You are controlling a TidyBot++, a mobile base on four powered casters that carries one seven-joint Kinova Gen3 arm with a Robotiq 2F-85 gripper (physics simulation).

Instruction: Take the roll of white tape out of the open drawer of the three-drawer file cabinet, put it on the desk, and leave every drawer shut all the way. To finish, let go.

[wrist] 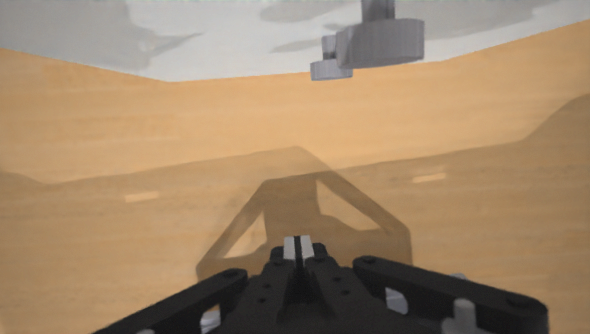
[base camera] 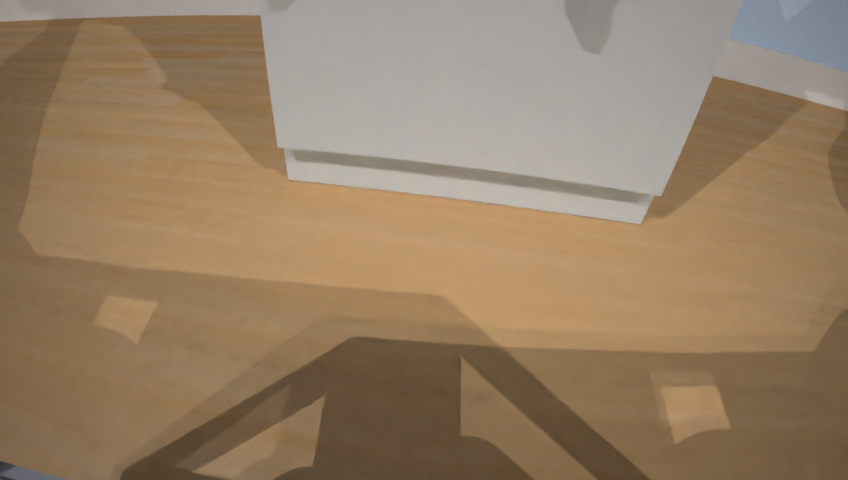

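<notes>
The white file cabinet [base camera: 476,101] [wrist: 225,25] stands ahead; the lower part of its front shows in the base view and a strip of its front along the top of the wrist view. Two grey round knobs stick out from that front in the wrist view, a larger near knob [wrist: 382,44] and a smaller knob [wrist: 331,70] below it. No gap or protruding drawer shows in the visible part. My gripper [wrist: 298,253] is shut and empty, pointing down over the floor in front of the cabinet. The tape, the desk and the cabinet's top do not show.
The wood floor [base camera: 386,255] [wrist: 150,120] lies around the cabinet's base and carries the robot's shadow. A pale baseboard [base camera: 773,74] and a blue wall [base camera: 785,35] are behind the cabinet on the right in the base view.
</notes>
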